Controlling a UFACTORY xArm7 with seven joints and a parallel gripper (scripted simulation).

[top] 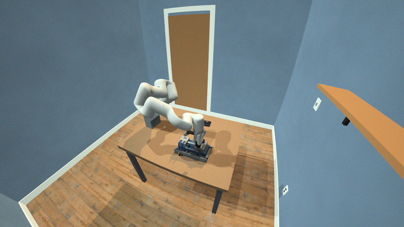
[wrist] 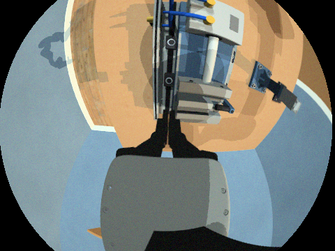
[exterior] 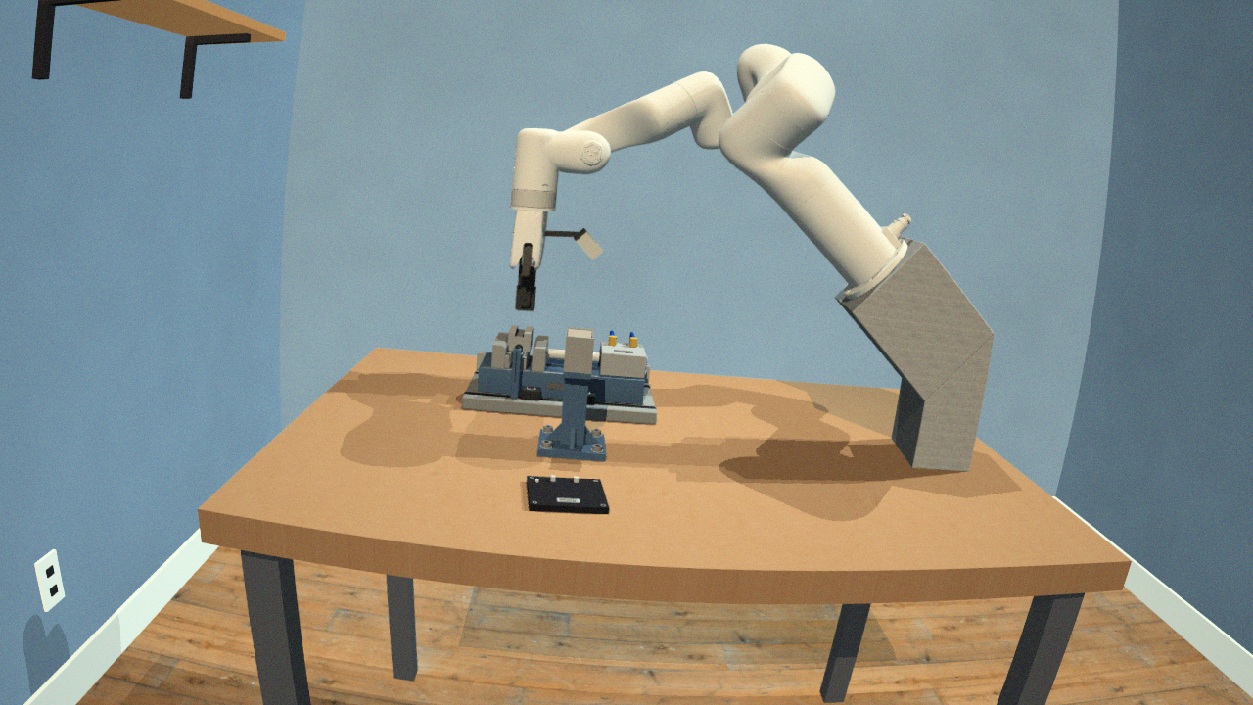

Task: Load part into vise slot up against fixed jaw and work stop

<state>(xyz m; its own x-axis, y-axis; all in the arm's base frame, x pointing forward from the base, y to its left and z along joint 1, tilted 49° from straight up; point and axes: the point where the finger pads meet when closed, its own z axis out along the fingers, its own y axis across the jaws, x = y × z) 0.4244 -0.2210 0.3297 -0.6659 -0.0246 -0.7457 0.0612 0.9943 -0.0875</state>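
My hand is 1 cm short of the grey block, 4 cm to the right of it and 5 cm above it. The rest, counted from my hand: fixed jaw 4 cm ahead, 6 cm to the left, 8 cm below; moving jaw 3 cm behind, 7 cm to the left, 8 cm below; work stop 1 cm ahead, 11 cm to the left, 6 cm below.
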